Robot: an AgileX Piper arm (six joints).
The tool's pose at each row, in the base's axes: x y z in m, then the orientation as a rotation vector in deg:
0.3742, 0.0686, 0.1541, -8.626, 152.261, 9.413
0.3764, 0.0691, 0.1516, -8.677, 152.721, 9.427
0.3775, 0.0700, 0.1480, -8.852, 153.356, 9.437
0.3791, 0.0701, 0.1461, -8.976, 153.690, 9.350
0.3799, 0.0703, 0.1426, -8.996, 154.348, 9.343
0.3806, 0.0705, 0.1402, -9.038, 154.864, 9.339
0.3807, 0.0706, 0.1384, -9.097, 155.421, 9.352
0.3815, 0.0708, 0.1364, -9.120, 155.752, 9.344
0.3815, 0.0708, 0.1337, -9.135, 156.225, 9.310
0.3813, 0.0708, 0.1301, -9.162, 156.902, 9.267
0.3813, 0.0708, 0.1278, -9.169, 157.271, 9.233
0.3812, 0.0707, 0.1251, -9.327, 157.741, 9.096
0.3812, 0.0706, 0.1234, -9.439, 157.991, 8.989
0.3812, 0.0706, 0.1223, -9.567, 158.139, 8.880
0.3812, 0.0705, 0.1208, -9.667, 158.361, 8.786
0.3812, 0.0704, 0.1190, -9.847, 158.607, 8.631
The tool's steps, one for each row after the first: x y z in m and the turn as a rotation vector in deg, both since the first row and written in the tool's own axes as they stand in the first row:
-0.0008, 0.0000, 0.0033, -0.020, 0.462, 0.008
-0.0002, 0.0004, 0.0071, -0.060, 1.109, -0.055
-0.0007, 0.0001, 0.0095, -0.021, 1.452, -0.126
0.0001, -0.0001, 0.0129, -0.022, 2.108, -0.081
0.0006, -0.0002, 0.0154, -0.028, 2.624, -0.063
0.0014, -0.0003, 0.0171, -0.050, 3.184, -0.051
0.0016, -0.0004, 0.0192, -0.050, 3.515, -0.038
0.0028, -0.0007, 0.0216, -0.031, 3.986, -0.011
0.0046, -0.0009, 0.0247, -0.009, 4.661, 0.025
0.0057, -0.0012, 0.0267, 0.012, 5.028, 0.048
0.0071, -0.0015, 0.0290, 0.077, 5.509, -0.041
0.0078, -0.0017, 0.0305, 0.130, 5.766, -0.113
0.0084, -0.0018, 0.0315, 0.183, 5.925, -0.205
0.0091, -0.0021, 0.0328, 0.229, 6.154, -0.269
0.0099, -0.0023, 0.0344, 0.304, 6.414, -0.395

